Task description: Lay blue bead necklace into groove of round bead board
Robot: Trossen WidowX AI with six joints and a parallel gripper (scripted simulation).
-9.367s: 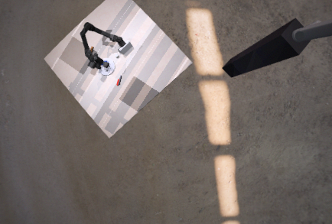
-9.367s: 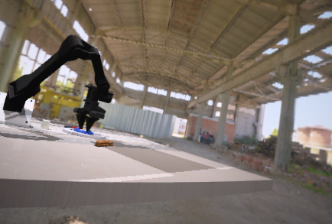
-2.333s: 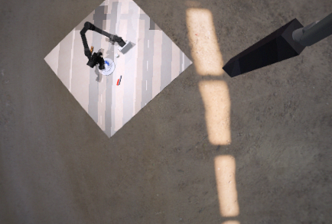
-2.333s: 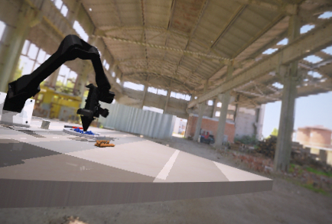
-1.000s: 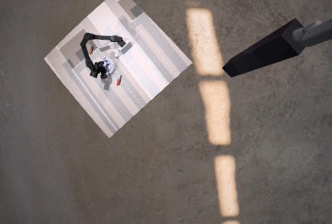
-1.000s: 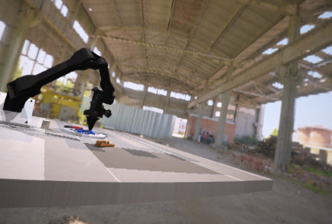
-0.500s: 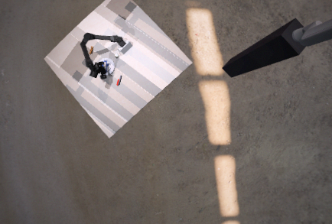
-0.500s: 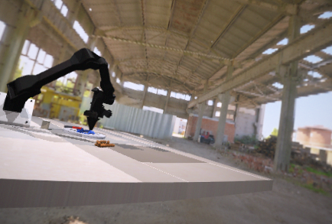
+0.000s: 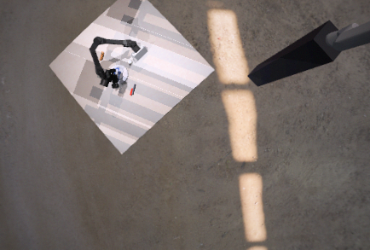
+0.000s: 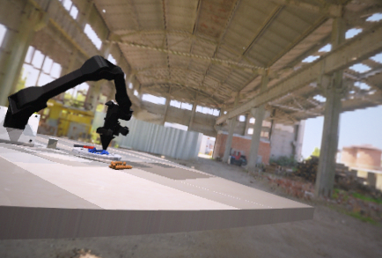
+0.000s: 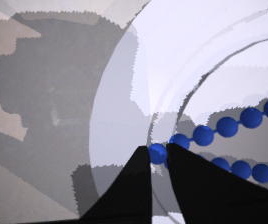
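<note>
Now: the round white bead board 50 mm behind my gripper tip, 50 mm to the right of it and 10 mm below it. The rest, counted from my gripper tip: small white block: 220 mm behind, 40 mm to the right; then red pen-like object: 30 mm behind, 180 mm to the left, 10 mm below.
</note>
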